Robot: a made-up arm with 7 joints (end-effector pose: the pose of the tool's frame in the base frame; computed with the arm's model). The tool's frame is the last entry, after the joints.
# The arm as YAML. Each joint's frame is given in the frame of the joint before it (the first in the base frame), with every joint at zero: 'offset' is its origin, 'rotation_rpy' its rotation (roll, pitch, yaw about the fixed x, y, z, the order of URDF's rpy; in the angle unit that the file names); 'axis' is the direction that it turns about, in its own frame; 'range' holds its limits. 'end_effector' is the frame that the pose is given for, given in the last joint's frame.
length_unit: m
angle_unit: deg
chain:
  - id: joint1
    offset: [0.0, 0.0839, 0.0]
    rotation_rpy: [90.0, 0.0, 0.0]
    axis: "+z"
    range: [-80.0, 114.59]
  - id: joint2
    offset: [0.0, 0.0, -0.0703]
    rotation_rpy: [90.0, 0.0, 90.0]
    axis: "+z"
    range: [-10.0, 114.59]
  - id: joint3
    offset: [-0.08, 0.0, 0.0]
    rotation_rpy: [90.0, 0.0, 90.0]
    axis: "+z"
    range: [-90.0, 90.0]
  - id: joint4
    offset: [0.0, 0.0, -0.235]
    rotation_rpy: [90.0, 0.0, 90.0]
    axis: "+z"
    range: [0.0, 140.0]
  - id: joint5
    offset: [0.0, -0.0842, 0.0]
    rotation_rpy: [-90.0, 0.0, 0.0]
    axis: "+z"
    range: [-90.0, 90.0]
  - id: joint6
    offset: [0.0, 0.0, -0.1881]
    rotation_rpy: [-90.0, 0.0, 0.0]
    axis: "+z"
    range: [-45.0, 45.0]
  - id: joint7
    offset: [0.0, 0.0, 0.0]
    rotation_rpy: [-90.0, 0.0, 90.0]
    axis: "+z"
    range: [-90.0, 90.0]
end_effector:
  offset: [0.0, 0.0, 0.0]
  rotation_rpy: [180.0, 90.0, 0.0]
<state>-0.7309 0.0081 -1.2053 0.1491 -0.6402 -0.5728 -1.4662</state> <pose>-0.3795 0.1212 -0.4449 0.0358 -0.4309 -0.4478 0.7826</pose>
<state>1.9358 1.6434 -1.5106 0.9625 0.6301 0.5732 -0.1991</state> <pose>0.1711 0.6398 0.0798 0.5662 -0.4153 0.2070 0.6812</pose>
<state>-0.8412 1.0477 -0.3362 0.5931 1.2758 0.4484 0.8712</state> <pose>-0.1380 0.5976 -0.3162 -0.1186 0.0828 0.2821 0.9484</pose>
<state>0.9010 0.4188 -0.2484 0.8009 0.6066 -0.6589 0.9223</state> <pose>0.4943 0.3155 -0.1497 -0.1542 -0.8620 -0.3281 0.3544</pose>
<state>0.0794 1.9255 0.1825 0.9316 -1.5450 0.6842 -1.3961</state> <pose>0.1981 0.5881 0.2194 -0.7186 -0.0909 0.3838 0.5728</pose>
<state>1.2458 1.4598 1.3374 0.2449 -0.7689 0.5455 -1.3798</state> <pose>0.0052 0.7369 0.0144 0.5755 0.0852 0.7881 0.2010</pose>
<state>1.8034 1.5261 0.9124 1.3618 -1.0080 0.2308 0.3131</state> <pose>-0.2262 0.5347 0.1139 0.7078 -0.4050 0.5719 0.0894</pose>
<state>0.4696 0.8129 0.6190 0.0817 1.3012 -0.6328 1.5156</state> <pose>0.1943 0.5889 -0.3429 0.0164 -0.9170 0.1191 0.3803</pose>
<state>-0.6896 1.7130 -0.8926 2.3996 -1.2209 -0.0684 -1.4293</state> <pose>0.0091 0.2876 -0.1704 -0.0135 -0.8670 -0.4715 0.1611</pose>
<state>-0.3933 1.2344 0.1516 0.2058 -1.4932 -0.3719 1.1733</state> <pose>-0.0197 0.7059 -0.1911 -0.0994 0.6414 -0.4101 0.6407</pose>
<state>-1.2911 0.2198 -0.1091 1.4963 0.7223 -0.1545 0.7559</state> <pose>-0.2462 0.1984 -0.3515 -0.3968 -0.2310 0.1704 0.8719</pose>
